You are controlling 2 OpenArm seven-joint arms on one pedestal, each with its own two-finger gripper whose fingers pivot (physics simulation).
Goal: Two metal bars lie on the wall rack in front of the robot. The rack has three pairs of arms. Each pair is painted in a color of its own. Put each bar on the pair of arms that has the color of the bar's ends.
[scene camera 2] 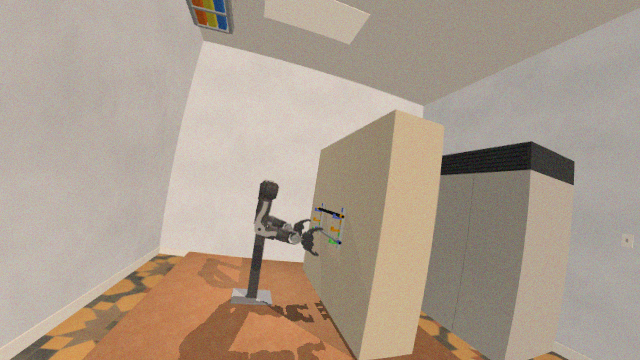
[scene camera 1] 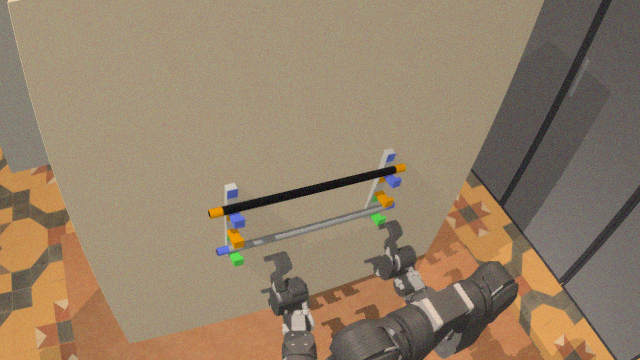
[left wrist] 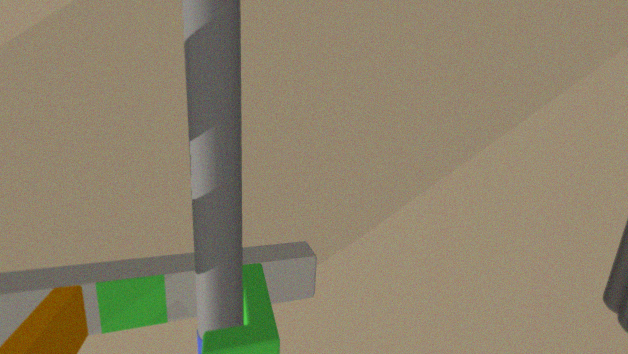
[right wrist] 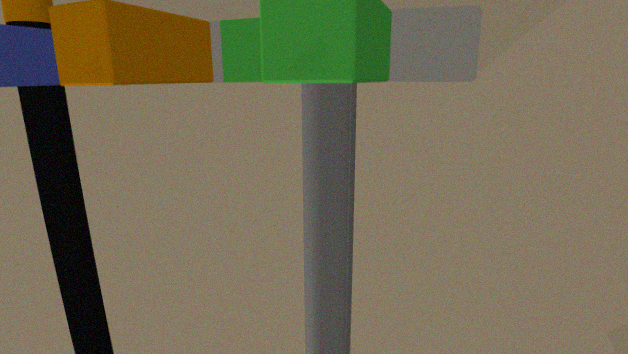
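Observation:
The black bar with orange ends lies on the top, blue arms of the wall rack. The grey bar with blue ends lies on the bottom, green arms. The middle, orange arms carry no bar. My left gripper is open and empty, below the grey bar's left part in scene camera 1. My right gripper is open and empty, below that bar's right part. Contact cannot be told.
The rack is fixed to a tall beige wall block. Dark cabinet doors stand at the right in scene camera 1. The robot's pedestal stands on the reddish floor. A dark rounded part shows at the left wrist view's right edge.

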